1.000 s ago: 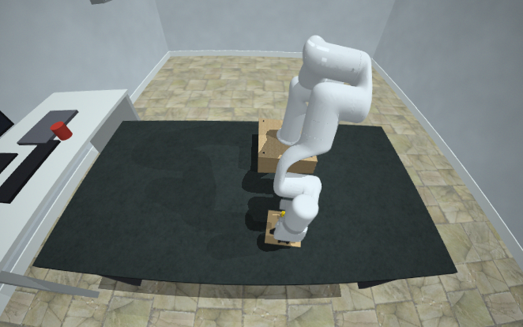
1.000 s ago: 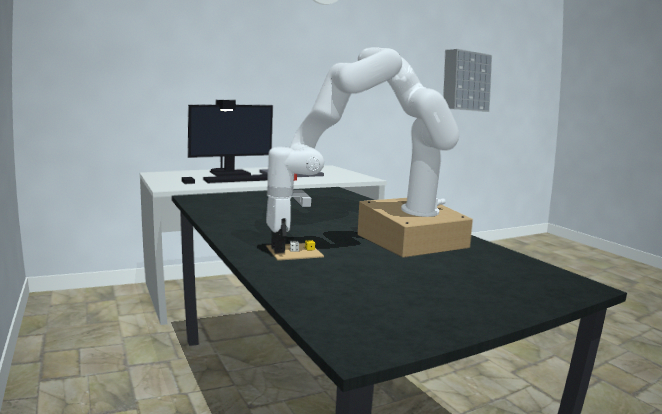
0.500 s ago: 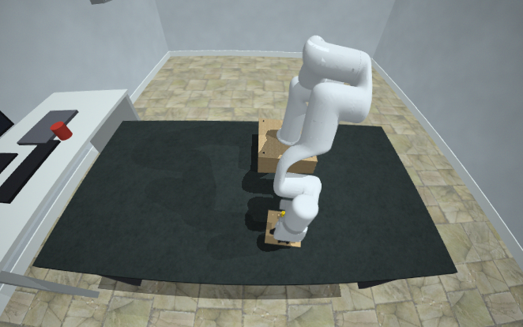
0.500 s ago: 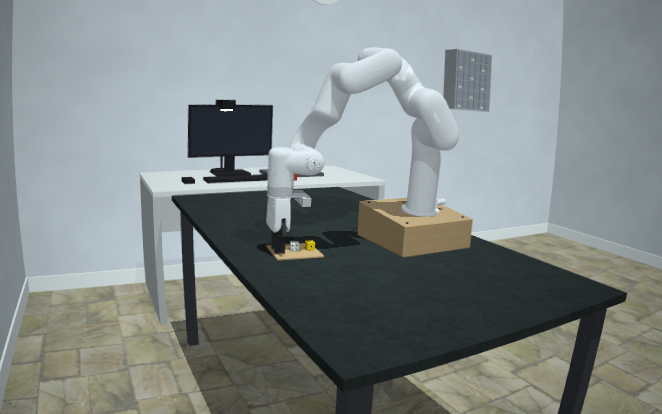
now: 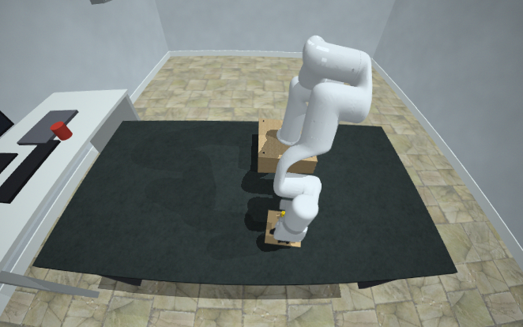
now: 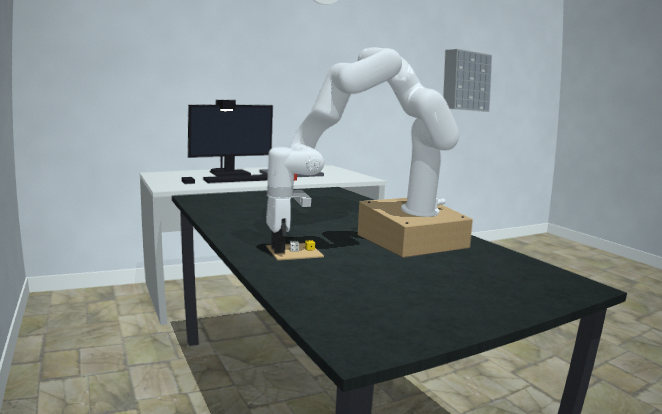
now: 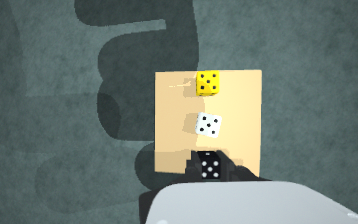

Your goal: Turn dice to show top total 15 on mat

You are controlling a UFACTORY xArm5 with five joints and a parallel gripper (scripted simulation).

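The black die lies 1 cm below my hand. From my hand the other things lie so: tan mat: 5 cm behind, 1 cm to the left, 2 cm below; then yellow die: 10 cm behind, 2 cm to the left, 1 cm below; then white die: 5 cm behind, 1 cm to the left, 1 cm below.
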